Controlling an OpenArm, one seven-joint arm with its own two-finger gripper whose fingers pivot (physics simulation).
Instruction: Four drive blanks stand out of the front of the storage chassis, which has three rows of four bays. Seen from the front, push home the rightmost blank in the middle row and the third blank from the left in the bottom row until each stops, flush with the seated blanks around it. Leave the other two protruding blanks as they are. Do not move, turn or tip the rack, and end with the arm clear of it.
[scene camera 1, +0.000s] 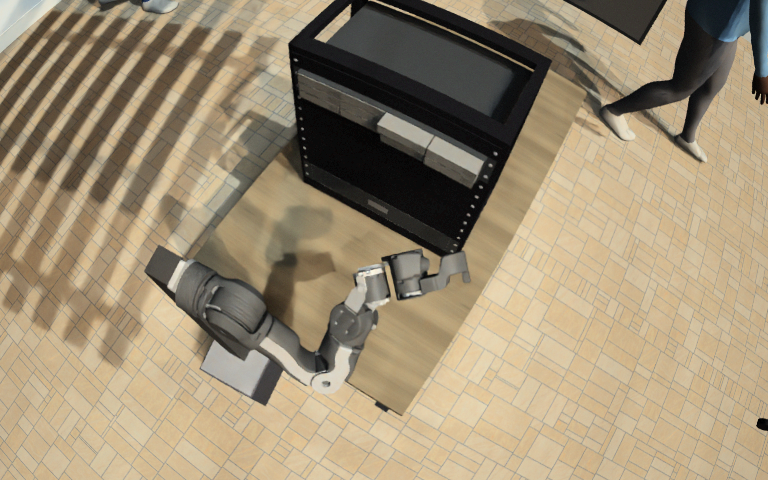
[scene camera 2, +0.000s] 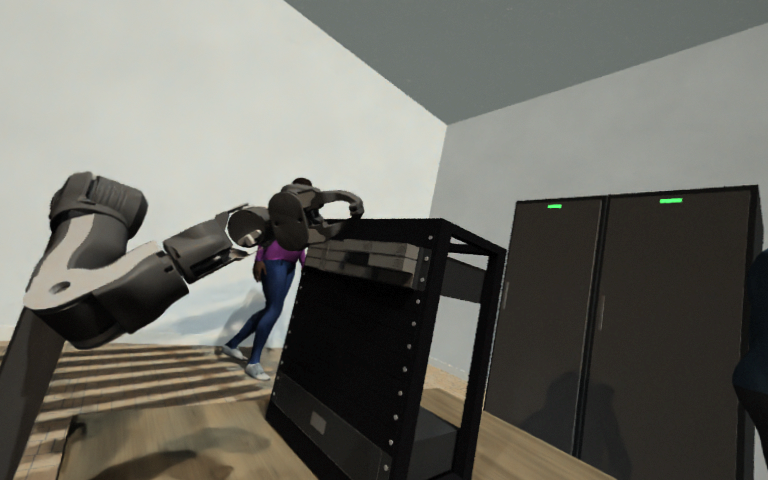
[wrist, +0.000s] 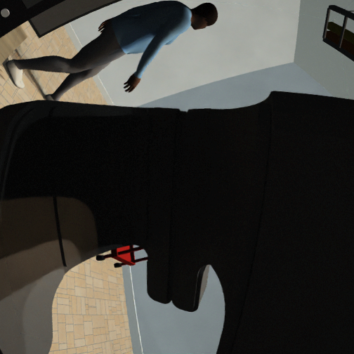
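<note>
The black rack (scene camera 1: 396, 87) (scene camera 2: 425, 316) stands upright, with the storage chassis (scene camera 1: 357, 109) (scene camera 2: 339, 249) near its top. In the first scene view a third-column blank (scene camera 1: 406, 130) and a rightmost-column blank (scene camera 1: 455, 158) stand out in front of the left ones. The rows are hard to separate there, and the lower rows are largely hidden. In the second scene view the arm covers part of the chassis's left side. My gripper (scene camera 1: 466, 276) (scene camera 2: 356, 212) (wrist: 189, 210) is shut and empty. It is in front of the rack, at about the height of its top, towards the right side in the first scene view.
The rack stands on a wooden table (scene camera 1: 407, 350) (scene camera 2: 169, 435). One person (scene camera 1: 688, 67) (wrist: 145, 30) walks beyond the table's right side; another person (scene camera 2: 274, 283) is behind the arm. Dark cabinets (scene camera 2: 673, 316) stand at the right. A red object (wrist: 125, 255) shows far off.
</note>
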